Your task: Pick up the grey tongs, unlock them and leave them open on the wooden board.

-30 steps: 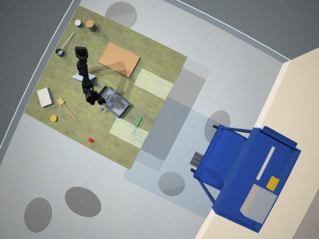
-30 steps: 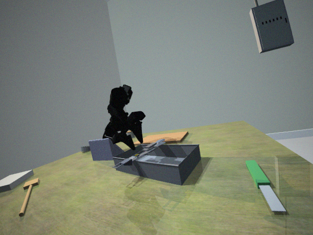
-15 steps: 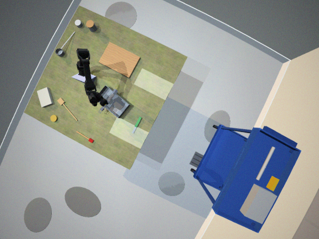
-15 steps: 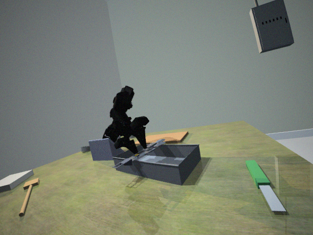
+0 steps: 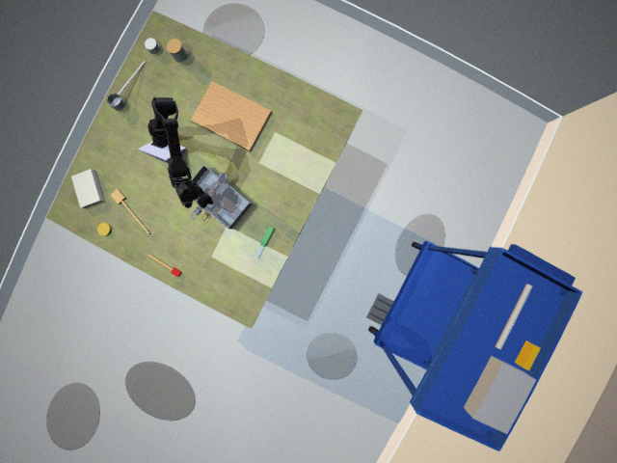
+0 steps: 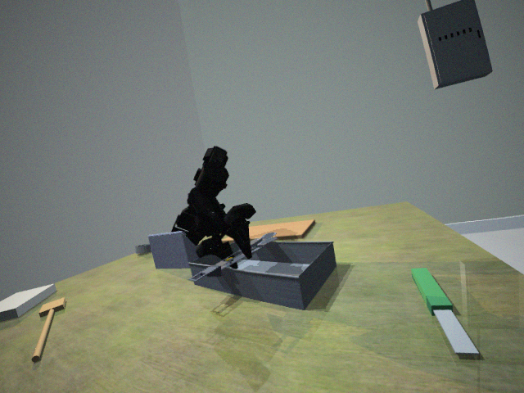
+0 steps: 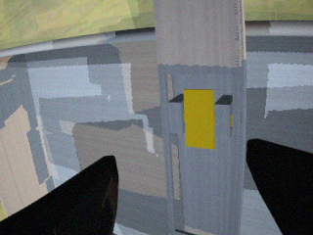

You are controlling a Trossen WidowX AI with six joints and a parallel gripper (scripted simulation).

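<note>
Now: gripper tip 30 mm to the right of the roasting tin, 20 mm short of it and 20 mm above it. The rest, counted from my gripper tip: red-headed tool (410 mm to the right, 110 mm behind, 40 mm below); then green-handled knife (320 mm ahead, 110 mm to the right, 40 mm below); then yellow lock piece (20 mm to the right, 20 mm behind, 20 mm above).
</note>
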